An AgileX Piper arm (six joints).
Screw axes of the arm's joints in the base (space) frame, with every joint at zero. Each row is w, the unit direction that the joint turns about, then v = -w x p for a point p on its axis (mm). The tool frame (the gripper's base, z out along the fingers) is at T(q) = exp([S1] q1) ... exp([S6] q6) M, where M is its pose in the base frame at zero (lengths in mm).
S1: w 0 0 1 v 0 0 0
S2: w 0 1 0 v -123 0 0
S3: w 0 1 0 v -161.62 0 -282.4
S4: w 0.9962 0 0.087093 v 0 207.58 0
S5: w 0 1 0 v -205.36 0 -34.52
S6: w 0.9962 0 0.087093 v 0 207.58 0
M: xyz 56.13 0 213.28 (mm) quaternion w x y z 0.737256 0 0.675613 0
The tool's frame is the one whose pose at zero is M.
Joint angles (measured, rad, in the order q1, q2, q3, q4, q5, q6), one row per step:
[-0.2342, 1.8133, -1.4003, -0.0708, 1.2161, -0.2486]
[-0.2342, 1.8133, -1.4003, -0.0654, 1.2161, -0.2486]
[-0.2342, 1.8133, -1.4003, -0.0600, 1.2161, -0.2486]
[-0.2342, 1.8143, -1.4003, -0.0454, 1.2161, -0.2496]
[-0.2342, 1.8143, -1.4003, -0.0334, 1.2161, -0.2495]
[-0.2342, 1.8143, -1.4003, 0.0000, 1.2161, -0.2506]
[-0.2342, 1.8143, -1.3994, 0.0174, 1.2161, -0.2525]
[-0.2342, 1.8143, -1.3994, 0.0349, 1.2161, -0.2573]
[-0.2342, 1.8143, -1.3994, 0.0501, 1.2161, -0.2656]
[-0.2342, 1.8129, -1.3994, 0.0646, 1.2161, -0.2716]
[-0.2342, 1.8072, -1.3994, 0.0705, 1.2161, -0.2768]
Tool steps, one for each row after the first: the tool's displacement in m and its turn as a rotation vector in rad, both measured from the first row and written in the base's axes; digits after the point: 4 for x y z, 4 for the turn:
[0.0001, 0.0004, 0.0000, 0.0050, -0.0012, -0.0017]
[0.0002, 0.0009, -0.0001, 0.0100, -0.0024, -0.0035]
[0.0006, 0.0021, -0.0005, 0.0236, -0.0046, -0.0071]
[0.0008, 0.0031, -0.0005, 0.0347, -0.0072, -0.0111]
[0.0014, 0.0059, -0.0006, 0.0654, -0.0145, -0.0207]
[0.0017, 0.0073, -0.0008, 0.0816, -0.0174, -0.0244]
[0.0020, 0.0088, -0.0007, 0.0976, -0.0212, -0.0252]
[0.0023, 0.0100, -0.0007, 0.1114, -0.0245, -0.0218]
[0.0025, 0.0113, -0.0001, 0.1243, -0.0291, -0.0204]
[0.0020, 0.0119, 0.0019, 0.1283, -0.0359, -0.0167]

